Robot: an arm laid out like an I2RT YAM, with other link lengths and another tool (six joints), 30 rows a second.
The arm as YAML. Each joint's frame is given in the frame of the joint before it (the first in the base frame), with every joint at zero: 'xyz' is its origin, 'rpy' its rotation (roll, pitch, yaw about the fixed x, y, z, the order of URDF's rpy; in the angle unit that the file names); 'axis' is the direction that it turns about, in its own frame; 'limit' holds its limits. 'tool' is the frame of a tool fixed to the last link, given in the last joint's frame.
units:
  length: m
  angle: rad
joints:
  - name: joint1
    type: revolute
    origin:
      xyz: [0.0, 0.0, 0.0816]
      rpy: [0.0, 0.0, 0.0]
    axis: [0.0, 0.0, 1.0]
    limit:
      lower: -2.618
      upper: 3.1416
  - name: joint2
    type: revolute
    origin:
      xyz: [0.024, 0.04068, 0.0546]
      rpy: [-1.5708, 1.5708, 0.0]
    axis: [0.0, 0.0, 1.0]
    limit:
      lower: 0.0
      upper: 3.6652
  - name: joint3
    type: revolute
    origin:
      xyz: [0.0, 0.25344, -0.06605]
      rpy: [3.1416, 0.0, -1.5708]
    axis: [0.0, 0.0, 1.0]
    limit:
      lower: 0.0
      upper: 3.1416
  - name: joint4
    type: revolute
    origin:
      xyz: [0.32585, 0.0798, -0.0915]
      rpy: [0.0, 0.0, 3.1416]
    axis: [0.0, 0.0, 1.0]
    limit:
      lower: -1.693
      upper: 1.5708
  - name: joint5
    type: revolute
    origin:
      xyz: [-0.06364, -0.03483, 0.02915]
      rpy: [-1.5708, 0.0, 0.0]
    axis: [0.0, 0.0, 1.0]
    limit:
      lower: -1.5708
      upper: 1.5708
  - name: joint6
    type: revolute
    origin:
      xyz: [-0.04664, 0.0, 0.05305]
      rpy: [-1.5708, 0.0, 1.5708]
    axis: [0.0, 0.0, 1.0]
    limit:
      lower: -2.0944
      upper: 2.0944
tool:
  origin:
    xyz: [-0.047, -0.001, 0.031]
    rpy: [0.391, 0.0, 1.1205]
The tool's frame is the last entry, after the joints.
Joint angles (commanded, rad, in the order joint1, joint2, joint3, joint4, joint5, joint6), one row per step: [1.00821 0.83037 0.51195 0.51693 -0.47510 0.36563]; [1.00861 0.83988 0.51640 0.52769 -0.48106 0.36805]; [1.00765 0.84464 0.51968 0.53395 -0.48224 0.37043]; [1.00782 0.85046 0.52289 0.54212 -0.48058 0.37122]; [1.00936 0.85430 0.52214 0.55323 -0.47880 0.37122]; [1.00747 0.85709 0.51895 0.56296 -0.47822 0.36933]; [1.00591 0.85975 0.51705 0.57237 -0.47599 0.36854]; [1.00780 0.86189 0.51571 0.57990 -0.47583 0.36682]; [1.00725 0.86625 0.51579 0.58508 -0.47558 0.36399]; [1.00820 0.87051 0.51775 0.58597 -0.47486 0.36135]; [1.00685 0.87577 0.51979 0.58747 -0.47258 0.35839]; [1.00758 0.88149 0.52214 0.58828 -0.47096 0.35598]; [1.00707 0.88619 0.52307 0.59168 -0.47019 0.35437]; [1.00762 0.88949 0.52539 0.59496 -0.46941 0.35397]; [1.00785 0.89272 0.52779 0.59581 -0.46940 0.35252]
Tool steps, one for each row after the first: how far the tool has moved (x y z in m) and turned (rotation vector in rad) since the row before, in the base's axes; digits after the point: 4 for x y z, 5 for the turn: [0.0003 0.0018 0.0007 0.00437 -0.00167 0.00667]; [0.0006 0.0007 0.0010 0.00408 -0.00042 0.00063]; [0.0006 0.0008 0.0009 0.00494 -0.00190 -0.00131]; [0.0000 0.0007 0.0001 0.00572 -0.00315 -0.00020]; [0.0008 0.0000 -0.0009 0.00310 -0.00374 -0.00283]; [0.0009 -0.0001 -0.0003 0.00431 -0.00294 -0.00389]; [-0.0004 0.0005 -0.0001 0.00331 -0.00381 0.00138]; [0.0006 0.0005 -0.0004 0.00058 -0.00319 -0.00138]; [0.0002 0.0007 -0.0002 -0.00130 -0.00168 -0.00029]; [0.0011 0.0004 -0.0004 -0.00140 -0.00153 -0.00418]; [0.0004 0.0008 -0.0005 -0.00216 -0.00067 -0.00134]; [0.0006 0.0005 -0.0005 -0.00035 -0.00123 -0.00159]; [0.0002 0.0006 0.0006 0.00201 -0.00147 -0.00029]; [0.0003 0.0005 0.0003 -0.00010 -0.00142 -0.00008]
